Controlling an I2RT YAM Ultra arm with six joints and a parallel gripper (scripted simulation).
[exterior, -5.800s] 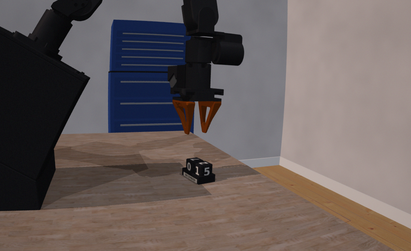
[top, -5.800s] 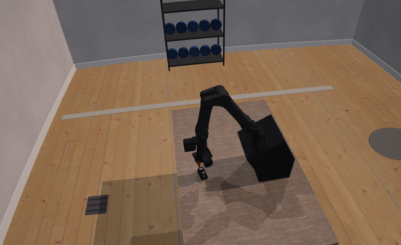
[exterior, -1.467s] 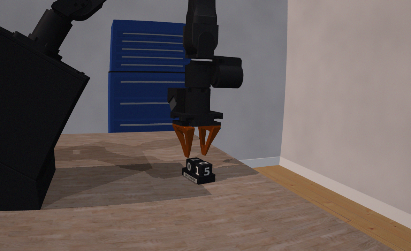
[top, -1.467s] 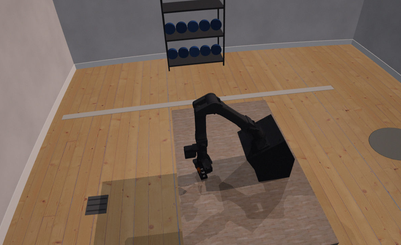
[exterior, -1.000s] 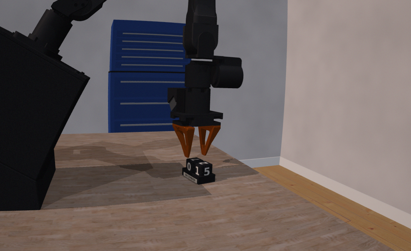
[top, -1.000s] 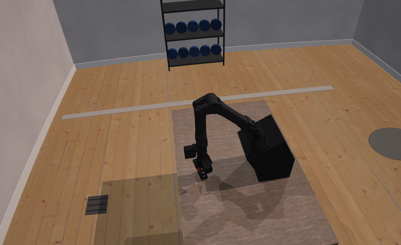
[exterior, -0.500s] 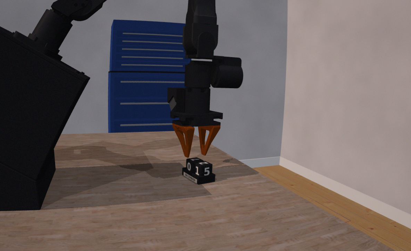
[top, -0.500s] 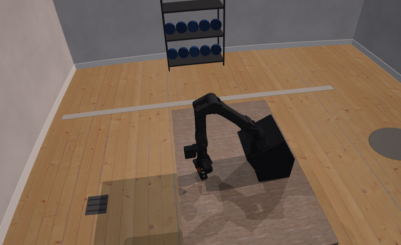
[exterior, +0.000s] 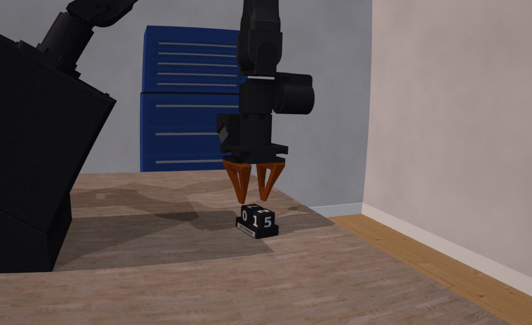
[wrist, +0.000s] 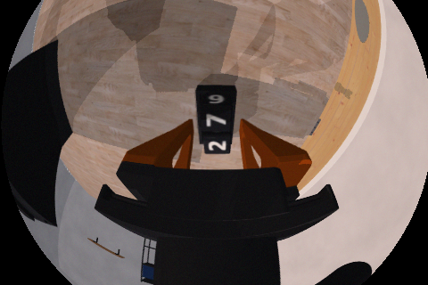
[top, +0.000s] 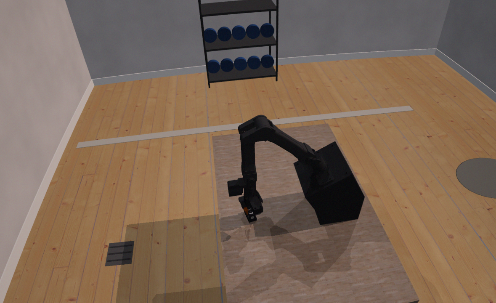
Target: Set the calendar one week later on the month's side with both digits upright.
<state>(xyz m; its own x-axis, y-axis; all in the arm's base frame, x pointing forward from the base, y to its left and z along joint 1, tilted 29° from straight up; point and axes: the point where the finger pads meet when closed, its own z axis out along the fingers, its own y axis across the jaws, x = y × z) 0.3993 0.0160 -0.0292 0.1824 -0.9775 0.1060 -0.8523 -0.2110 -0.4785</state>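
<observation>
Now: hand 5 cm above the black tray and 2 cm to the left of it.
</observation>
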